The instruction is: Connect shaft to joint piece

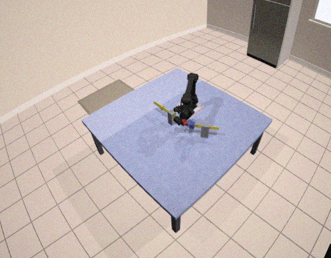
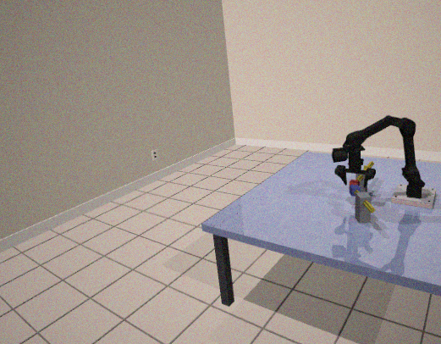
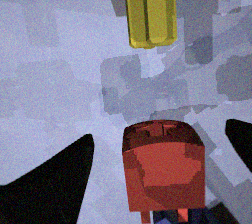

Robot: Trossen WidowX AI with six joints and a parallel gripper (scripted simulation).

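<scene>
Right now my gripper tip is 2 cm to the right of the red joint piece and 1 cm below it.
</scene>
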